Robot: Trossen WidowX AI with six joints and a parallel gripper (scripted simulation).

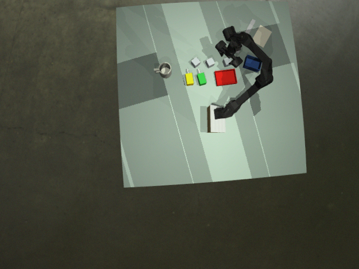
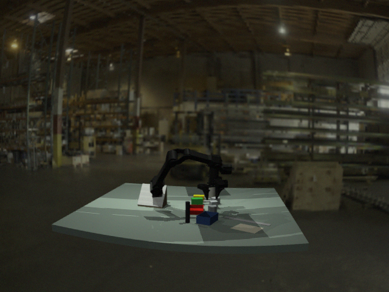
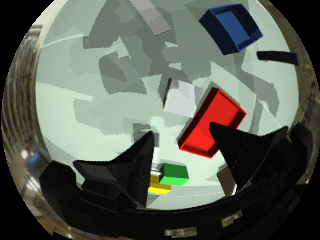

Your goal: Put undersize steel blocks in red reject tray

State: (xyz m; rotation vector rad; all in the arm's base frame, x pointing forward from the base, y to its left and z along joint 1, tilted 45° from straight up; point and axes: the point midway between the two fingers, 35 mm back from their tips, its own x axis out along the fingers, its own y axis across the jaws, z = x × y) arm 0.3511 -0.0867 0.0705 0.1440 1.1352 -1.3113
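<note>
My gripper tip is now 10 cm past the red reject tray and 7 cm above it. The rest, counted from my gripper tip: steel block: 9 cm to the left, 6 cm below, 1 cm ahead; blue bin: 21 cm to the right, 7 cm below, 2 cm behind; green GO gauge: 17 cm to the left, 7 cm behind, 6 cm below.
</note>
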